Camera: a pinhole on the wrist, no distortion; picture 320 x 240 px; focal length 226.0 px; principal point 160.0 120.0 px. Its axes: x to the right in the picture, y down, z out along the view. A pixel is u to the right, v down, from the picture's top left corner.
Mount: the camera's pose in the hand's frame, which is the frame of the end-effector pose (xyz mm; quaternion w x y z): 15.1 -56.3 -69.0 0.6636 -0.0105 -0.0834 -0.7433
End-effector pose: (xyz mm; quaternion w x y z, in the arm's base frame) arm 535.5 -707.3 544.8 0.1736 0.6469 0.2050 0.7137
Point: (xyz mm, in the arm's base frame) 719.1 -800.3 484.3
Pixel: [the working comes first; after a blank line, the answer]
In the camera's frame: -59.9 -116.6 264.6

108.8 20.5
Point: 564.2 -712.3 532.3
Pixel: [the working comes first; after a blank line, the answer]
In the camera's frame: -37.9 -26.1 105.4

78.7 64.1
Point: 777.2 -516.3 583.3
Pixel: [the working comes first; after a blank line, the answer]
In the camera's frame: 112.0 134.3 300.7

244.2 221.0
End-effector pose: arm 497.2 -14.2 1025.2 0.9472 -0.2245 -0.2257 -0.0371
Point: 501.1 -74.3 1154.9
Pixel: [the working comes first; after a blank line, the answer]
In the camera's frame: 62.1 64.8 131.1

267.1 231.6
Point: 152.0 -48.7 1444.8
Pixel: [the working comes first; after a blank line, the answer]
In the camera's frame: 285.7 -57.3 507.5

287.2 94.5
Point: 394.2 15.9 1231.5
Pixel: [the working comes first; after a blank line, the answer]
In the camera's frame: 56.7 19.2 283.9

205.1 135.3
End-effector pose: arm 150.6 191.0 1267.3 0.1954 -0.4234 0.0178 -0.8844
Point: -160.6 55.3 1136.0
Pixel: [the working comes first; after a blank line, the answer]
In the camera's frame: -150.2 70.4 -261.0

behind the camera
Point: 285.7 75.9 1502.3
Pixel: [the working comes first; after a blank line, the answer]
In the camera's frame: -134.6 139.8 312.3

62.6 221.1
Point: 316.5 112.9 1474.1
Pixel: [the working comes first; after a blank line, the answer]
In the camera's frame: -109.0 91.7 324.7

84.1 183.9
